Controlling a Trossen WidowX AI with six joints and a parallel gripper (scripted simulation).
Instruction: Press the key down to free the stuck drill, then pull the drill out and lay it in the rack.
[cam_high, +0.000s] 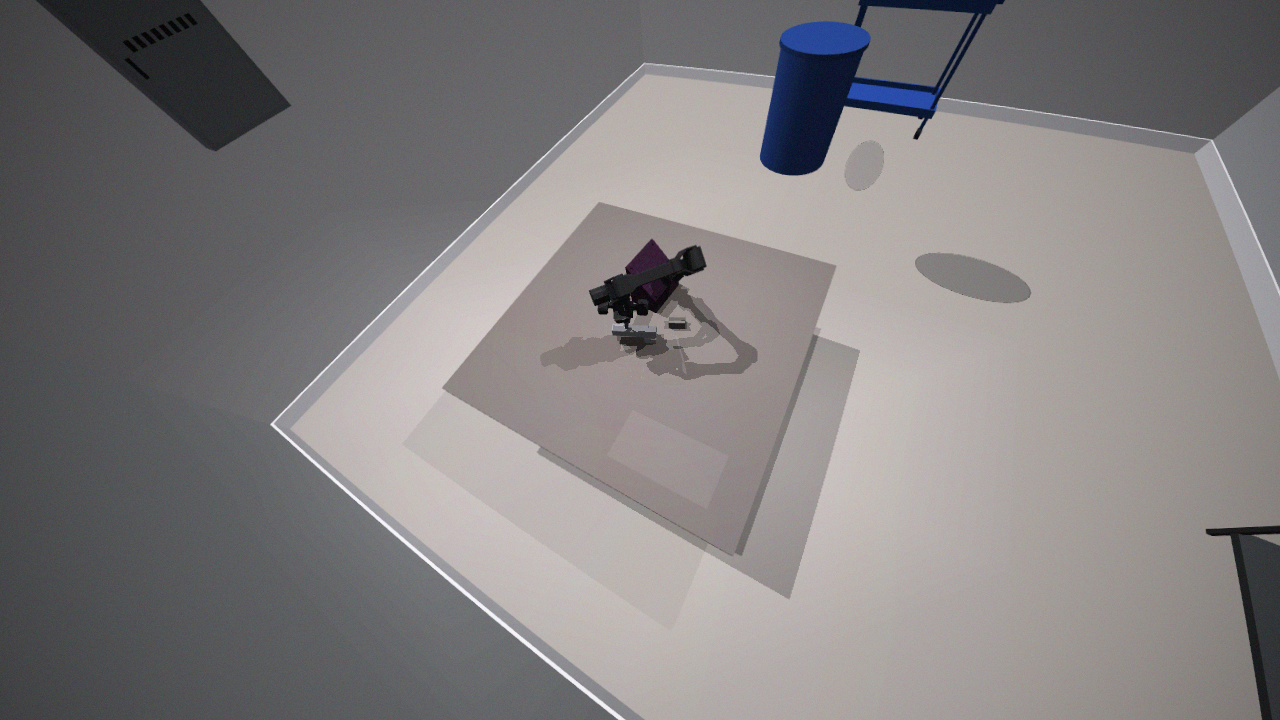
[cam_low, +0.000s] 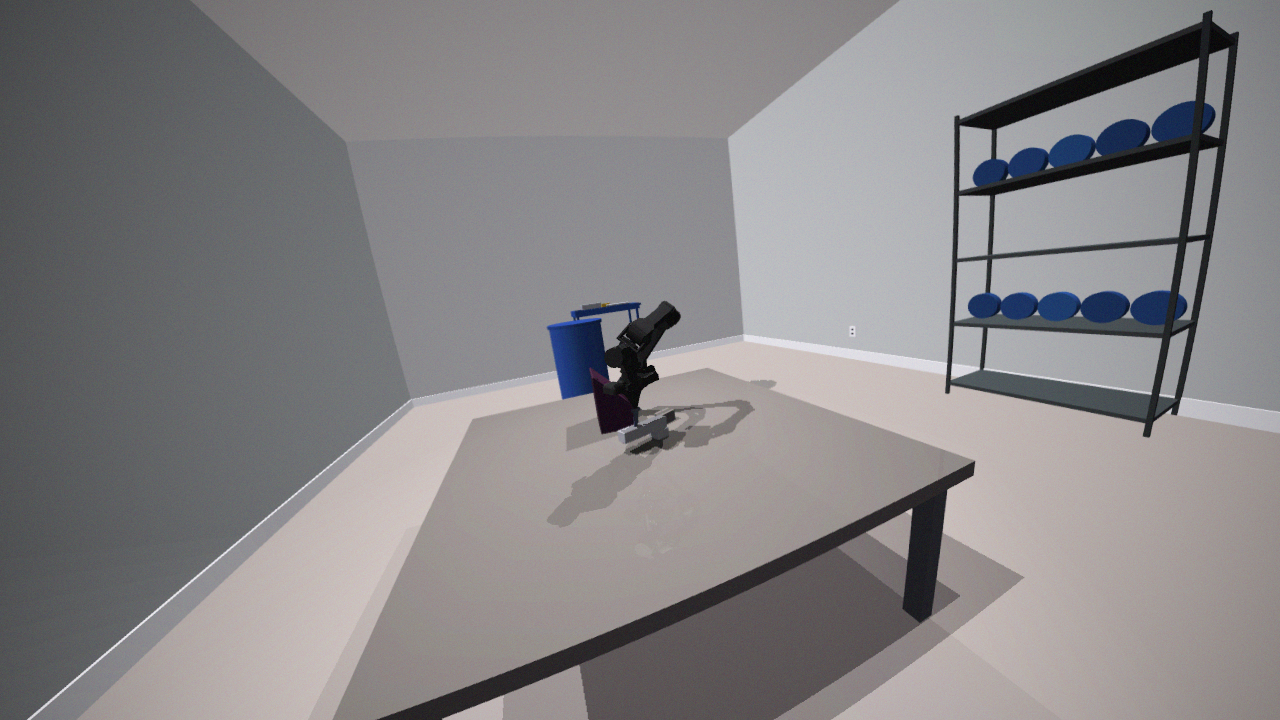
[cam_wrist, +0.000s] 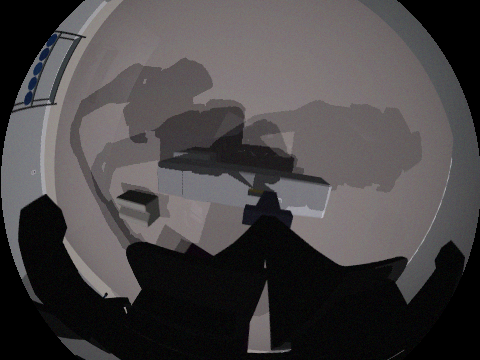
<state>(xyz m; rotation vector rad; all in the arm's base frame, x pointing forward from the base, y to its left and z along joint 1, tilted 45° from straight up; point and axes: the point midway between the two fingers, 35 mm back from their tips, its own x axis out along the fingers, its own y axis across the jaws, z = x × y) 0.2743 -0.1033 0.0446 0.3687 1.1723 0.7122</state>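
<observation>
The drill is 20 mm behind my gripper tip, 40 mm to the left of it and 80 mm below it. The rest, counted from my gripper tip: blue key: 30 mm below; dark rack: 140 mm behind, 160 mm to the left, 120 mm below; light grey fixture: 10 mm behind, 30 mm to the left, 90 mm below.
</observation>
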